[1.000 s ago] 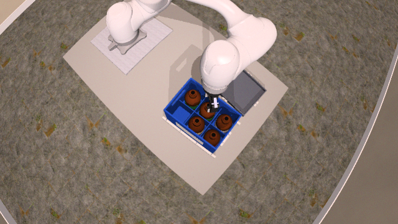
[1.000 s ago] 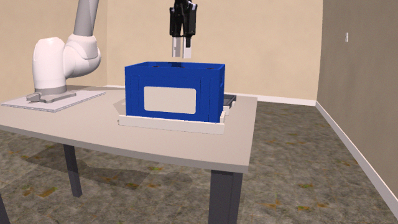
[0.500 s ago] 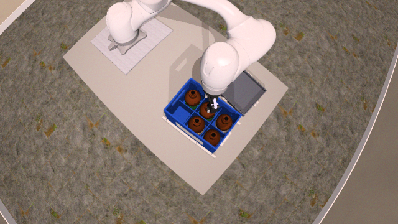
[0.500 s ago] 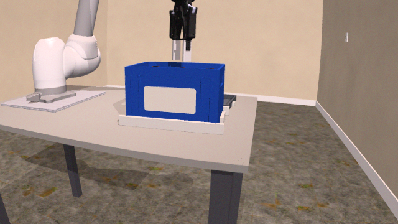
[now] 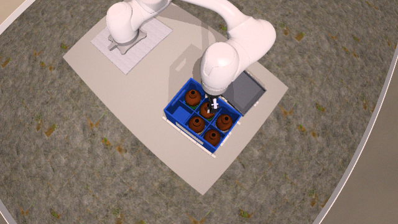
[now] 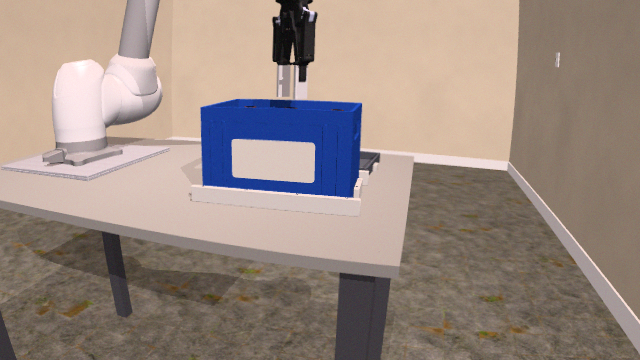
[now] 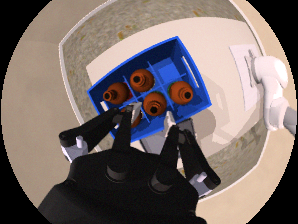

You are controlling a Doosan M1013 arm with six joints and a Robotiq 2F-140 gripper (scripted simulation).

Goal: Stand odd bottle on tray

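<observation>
The crate lies 10 mm ahead of my hand, 40 mm to the right of it and 130 mm below it. Round my hand: bottle: 100 mm ahead, 70 mm to the right, 130 mm below; dark grey tray: 220 mm to the left, 200 mm below.
</observation>
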